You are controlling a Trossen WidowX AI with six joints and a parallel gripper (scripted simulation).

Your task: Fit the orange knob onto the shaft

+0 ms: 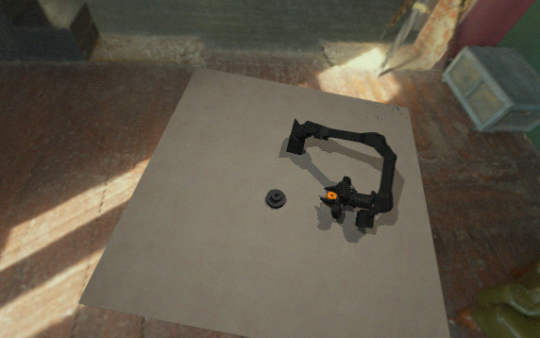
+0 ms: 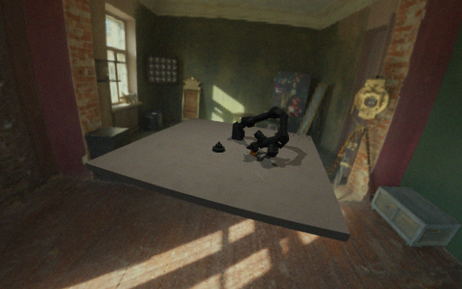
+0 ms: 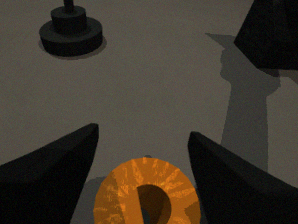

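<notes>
Right now the orange knob is 40 mm to the left of my gripper tip, 20 mm below it and 10 mm ahead of it. Round my gripper tip: round dark pedestal: 200 mm to the right, 40 mm ahead, 20 mm below.
</notes>
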